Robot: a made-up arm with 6 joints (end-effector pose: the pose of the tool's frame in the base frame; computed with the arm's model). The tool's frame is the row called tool. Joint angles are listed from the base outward.
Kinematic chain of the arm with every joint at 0, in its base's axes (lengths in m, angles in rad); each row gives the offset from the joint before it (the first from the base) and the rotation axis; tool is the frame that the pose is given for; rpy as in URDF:
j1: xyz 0 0 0.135 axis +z
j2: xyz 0 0 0 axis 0.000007 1 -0.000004
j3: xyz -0.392 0 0.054 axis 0.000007 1 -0.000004
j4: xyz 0.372 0 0.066 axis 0.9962 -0.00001 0.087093
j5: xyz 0 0 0 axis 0.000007 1 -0.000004
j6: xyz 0.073 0 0.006 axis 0.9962 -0.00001 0.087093
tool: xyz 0 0 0 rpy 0 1.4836 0
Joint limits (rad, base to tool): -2.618..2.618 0..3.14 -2.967..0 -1.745..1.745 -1.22..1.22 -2.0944..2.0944
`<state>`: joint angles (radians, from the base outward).
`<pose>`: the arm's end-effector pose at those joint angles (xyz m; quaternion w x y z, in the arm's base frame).
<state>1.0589 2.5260 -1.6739 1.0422 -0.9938 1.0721</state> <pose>0.3871 0.5811 0.0751 0.3697 0.4992 0.5359 0.5718</pose>
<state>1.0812 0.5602 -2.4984 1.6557 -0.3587 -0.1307</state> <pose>-0.2255 -0.4768 0.7752 0.2158 0.1234 -0.2400 0.9384</pose>
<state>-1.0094 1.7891 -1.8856 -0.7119 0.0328 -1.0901</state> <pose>0.3040 -0.4868 0.6188 0.1183 -0.2428 0.6016 -0.7517</pose>
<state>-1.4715 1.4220 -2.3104 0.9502 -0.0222 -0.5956</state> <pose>0.0207 -0.2182 0.9220 0.8110 0.2324 0.1686 -0.5098</pose>
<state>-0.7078 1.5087 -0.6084 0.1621 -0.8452 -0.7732</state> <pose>0.2869 -0.2571 0.2806 0.5261 0.0582 0.6957 -0.4857</pose>
